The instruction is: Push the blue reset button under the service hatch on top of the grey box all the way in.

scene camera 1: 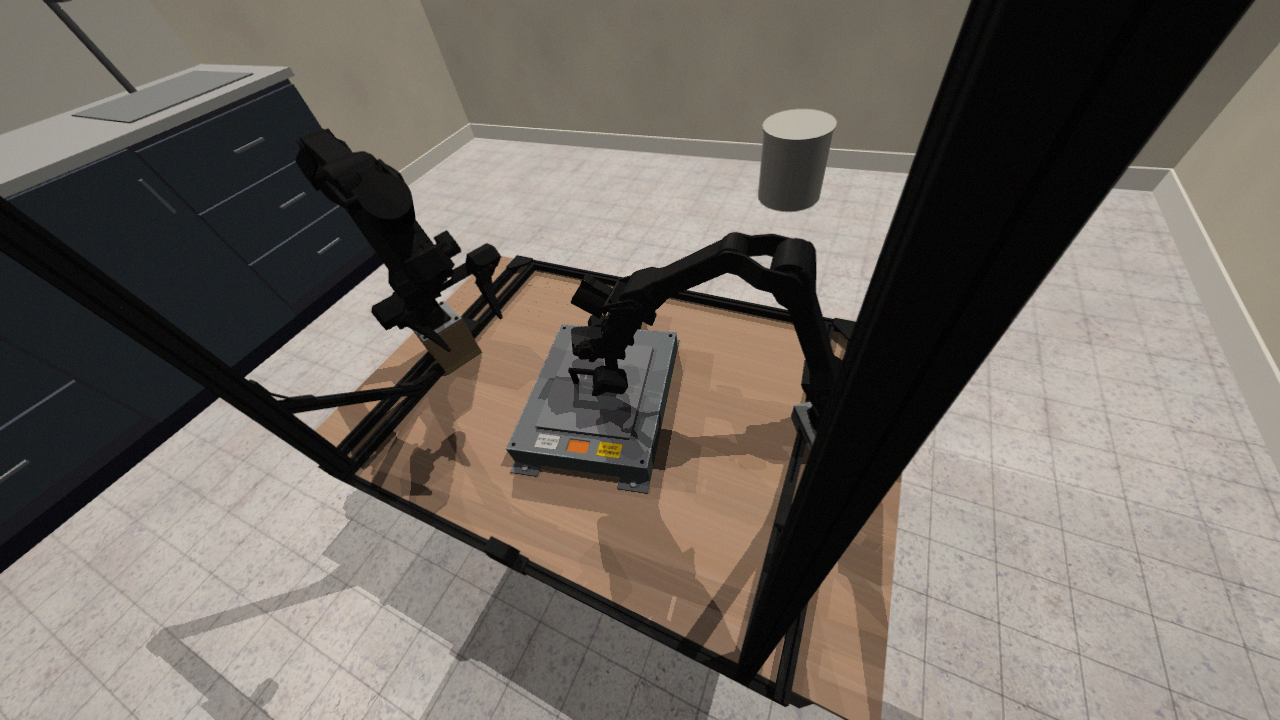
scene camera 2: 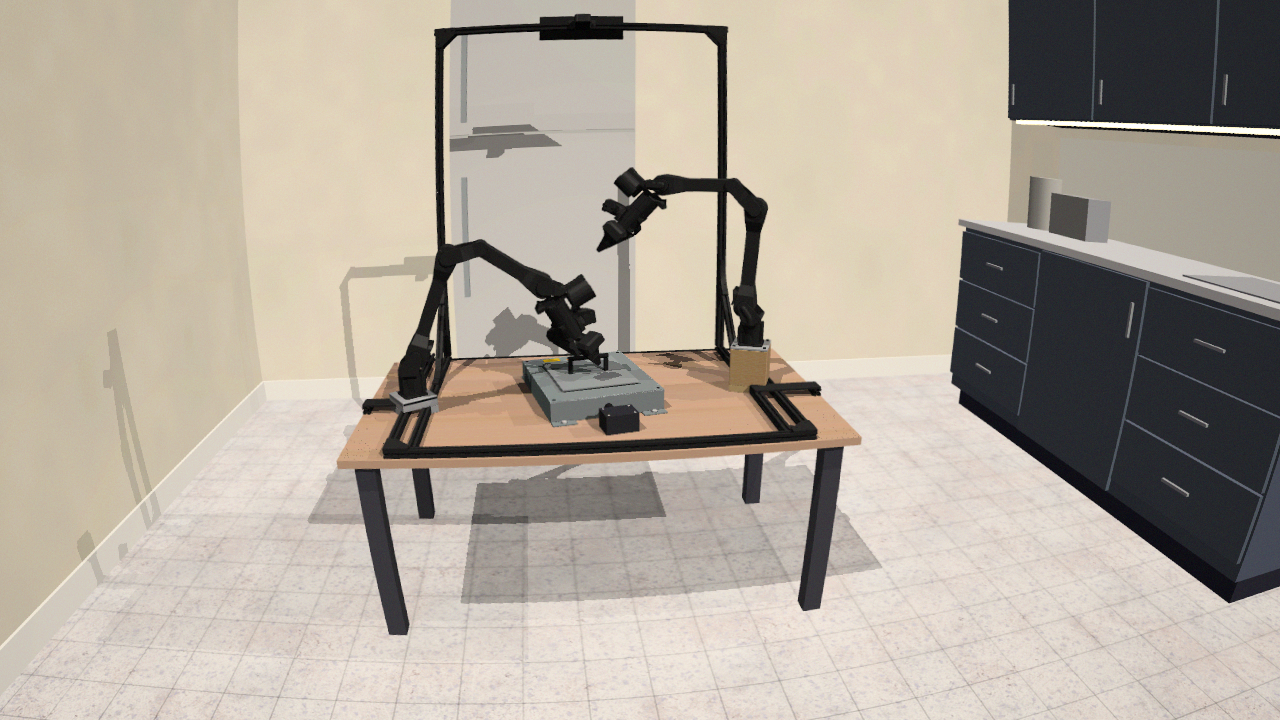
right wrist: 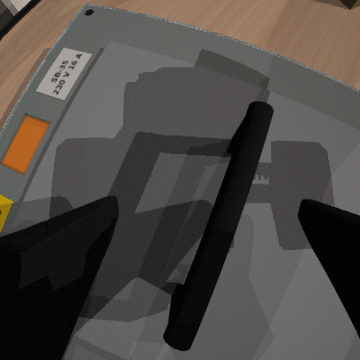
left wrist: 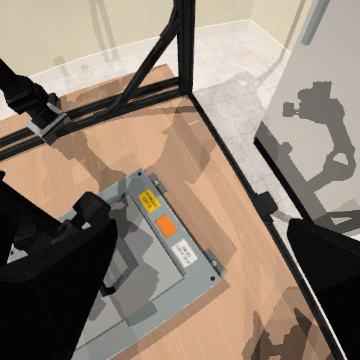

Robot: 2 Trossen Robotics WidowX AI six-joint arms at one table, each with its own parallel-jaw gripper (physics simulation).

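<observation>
The grey box (scene camera 1: pixel 528 431) (scene camera 2: pixel 572 411) (left wrist: pixel 196 286) (right wrist: pixel 150 40) lies on the table. Its hatch (scene camera 1: pixel 581 422) (left wrist: pixel 160 280) (right wrist: pixel 300 300) lies flat and shut, with a black bar handle (right wrist: pixel 220 220) standing up from it. The blue button does not show; the hatch hides what is under it. My right gripper (scene camera 1: pixel 597 371) (scene camera 2: pixel 595 360) (right wrist: pixel 210 206) is open and empty, low over the hatch, with the handle showing between its spread fingers in the right wrist view. My left gripper (scene camera 1: pixel 472 331) (scene camera 2: pixel 599 248) (left wrist: pixel 202 227) is open and empty, high up and away from the box.
An orange square (scene camera 1: pixel 578 445) (left wrist: pixel 166 225) (right wrist: pixel 26 145) sits between white and yellow labels along one box edge. A small black box (scene camera 2: pixel 619 418) stands beside the grey box. Black rails (scene camera 2: pixel 590 445) frame the table. A block (scene camera 2: pixel 749 368) supports my left arm.
</observation>
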